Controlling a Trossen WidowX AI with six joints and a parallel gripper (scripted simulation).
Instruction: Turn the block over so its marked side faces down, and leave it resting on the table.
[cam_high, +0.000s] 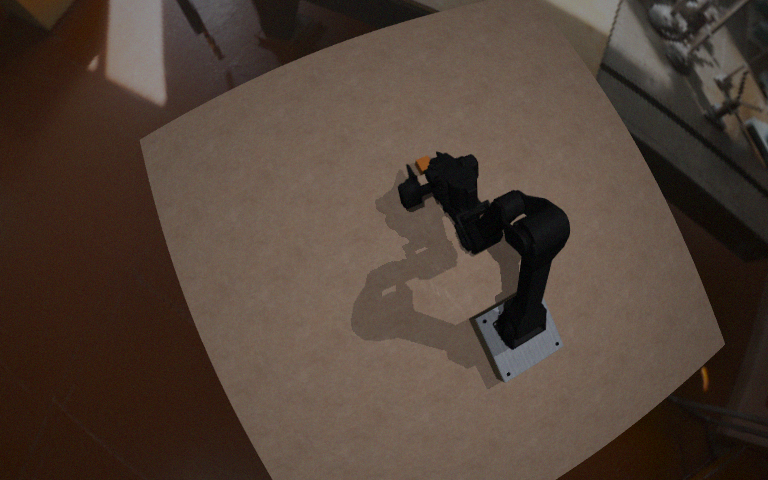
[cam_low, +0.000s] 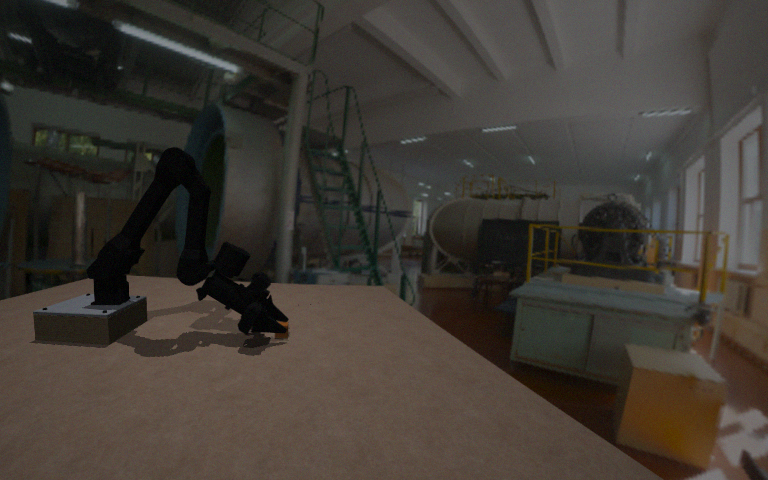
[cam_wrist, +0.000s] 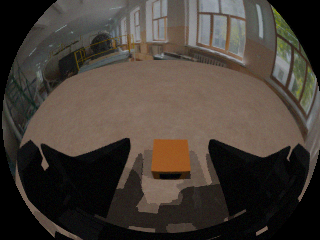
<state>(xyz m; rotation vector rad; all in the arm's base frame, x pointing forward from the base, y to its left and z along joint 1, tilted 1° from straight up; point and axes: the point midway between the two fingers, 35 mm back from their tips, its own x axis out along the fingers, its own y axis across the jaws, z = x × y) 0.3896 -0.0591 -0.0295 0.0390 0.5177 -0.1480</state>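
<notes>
Now: the orange block 20 mm behind my gripper tip and 10 mm below it.
</notes>
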